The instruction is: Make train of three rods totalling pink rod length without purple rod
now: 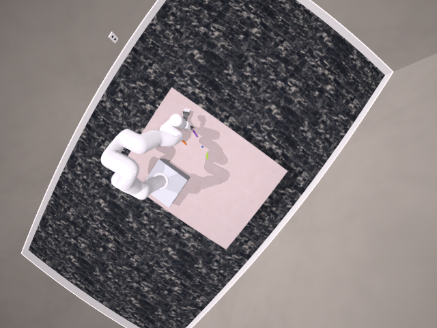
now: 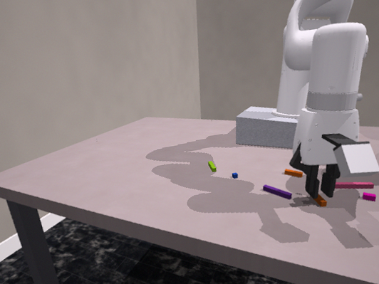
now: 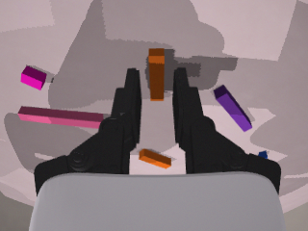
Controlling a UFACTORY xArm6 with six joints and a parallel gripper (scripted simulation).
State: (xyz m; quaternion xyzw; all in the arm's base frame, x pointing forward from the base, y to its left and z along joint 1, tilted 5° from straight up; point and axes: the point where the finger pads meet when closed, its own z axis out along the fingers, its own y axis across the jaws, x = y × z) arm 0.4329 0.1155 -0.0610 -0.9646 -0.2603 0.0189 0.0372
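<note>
The blue rod lies 190 mm to the right of my hand, 40 mm behind it and 30 mm below it. The rest, counted from my hand: magenta rod (90 mm to the left, 50 mm behind, 30 mm below); then purple rod (80 mm to the right, 30 mm below); then pink rod (90 mm behind, 60 mm to the left, 30 mm below).
</note>
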